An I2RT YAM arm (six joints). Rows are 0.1 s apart.
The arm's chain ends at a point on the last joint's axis. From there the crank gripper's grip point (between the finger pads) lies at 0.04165 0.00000 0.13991 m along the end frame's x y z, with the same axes.
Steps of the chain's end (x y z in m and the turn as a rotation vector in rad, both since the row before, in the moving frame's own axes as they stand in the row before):
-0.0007 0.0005 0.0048 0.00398 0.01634 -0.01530
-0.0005 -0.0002 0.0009 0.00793 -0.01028 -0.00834
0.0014 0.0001 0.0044 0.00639 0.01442 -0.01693
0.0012 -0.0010 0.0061 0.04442 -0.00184 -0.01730
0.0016 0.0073 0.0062 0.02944 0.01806 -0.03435
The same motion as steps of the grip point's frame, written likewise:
0.0016 -0.0007 0.0041 0.00398 0.01634 -0.01530
-0.0019 -0.0017 0.0013 0.00793 -0.01028 -0.00834
0.0034 -0.0015 0.0038 0.00639 0.01442 -0.01693
0.0009 -0.0079 0.0060 0.04442 -0.00184 -0.01730
0.0040 0.0017 0.0053 0.02944 0.01806 -0.03435

